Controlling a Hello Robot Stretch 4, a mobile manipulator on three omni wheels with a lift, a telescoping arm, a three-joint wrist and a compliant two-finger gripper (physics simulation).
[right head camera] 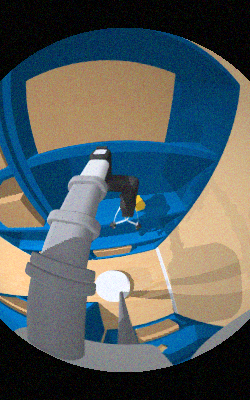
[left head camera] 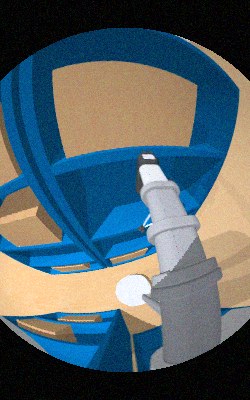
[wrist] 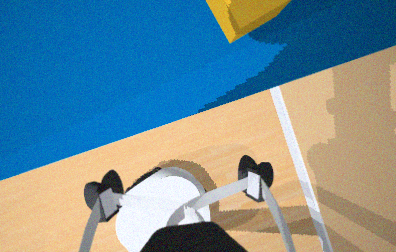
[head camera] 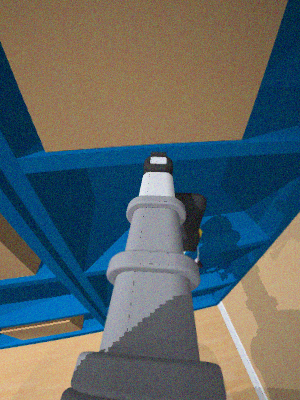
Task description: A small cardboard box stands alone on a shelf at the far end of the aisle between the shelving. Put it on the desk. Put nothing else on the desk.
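Frame: origin at the robot's base, x ahead, y down, z left, level; millimetres.
Seen in the pictures: gripper, fingertip midpoint: [right head camera: 124, 227] [wrist: 181, 177]; robot's base, origin of the base link: [right head camera: 112, 284] [left head camera: 132, 289].
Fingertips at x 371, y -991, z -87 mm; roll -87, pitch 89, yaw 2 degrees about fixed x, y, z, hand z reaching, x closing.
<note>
Offsets run from my fingertips to a thing's middle. Level surfaces: height alone.
A small yellow box @(dx +190, dy +5, dz -73 mm) [head camera: 200, 233] [right head camera: 140, 203] [wrist: 242, 19] stands alone on a blue shelf board @(dy +28 mm) [wrist: 75, 100]. In the wrist view it is cut off by the top edge; in the head camera view a sliver shows beside the wrist. My gripper [right head camera: 126, 226] [wrist: 181, 177] is open and empty. In the wrist view its fingertips are apart, over the floor in front of the shelf edge, and the box is beyond them, towards the right finger's side. In the left head camera view the arm hides part of the gripper. The desk does not show.
A large cardboard box @(dx +192, dy -564, dz +136 mm) [head camera: 150, 75] [left head camera: 125, 105] [right head camera: 100, 105] fills the bay above my arm. Another cardboard box @(dx +27, dy -107, dz +791 mm) [left head camera: 30, 230] sits in the bay to the left. A white round disc [left head camera: 133, 290] [right head camera: 112, 286] is below the arm. A wall stands right of the shelving.
</note>
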